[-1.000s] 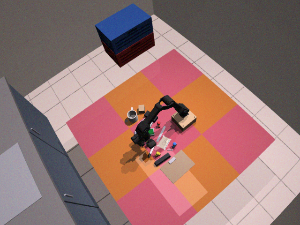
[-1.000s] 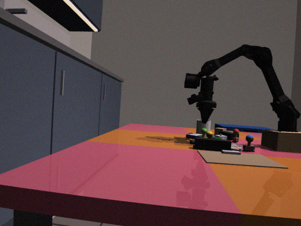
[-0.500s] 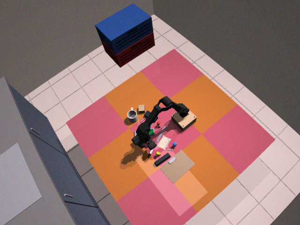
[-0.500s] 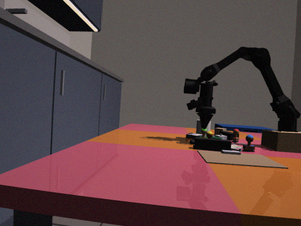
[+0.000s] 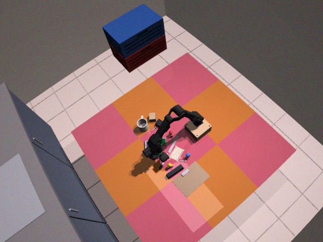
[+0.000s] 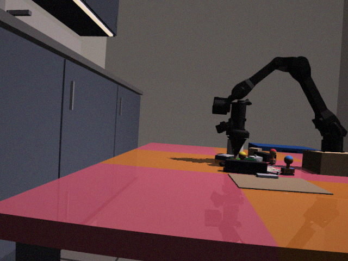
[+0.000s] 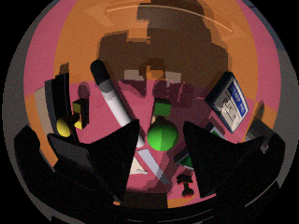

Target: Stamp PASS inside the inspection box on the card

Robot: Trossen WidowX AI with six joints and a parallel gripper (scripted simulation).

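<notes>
The green-knobbed stamp is 2 cm below my gripper tip. Round my gripper tip: yellow-knobbed stamp 11 cm to the left, 2 cm below, 2 cm behind; then marker 7 cm to the left, 3 cm below, 1 cm ahead; then green ink pad 9 cm to the right, 5 cm behind, 3 cm below.
</notes>
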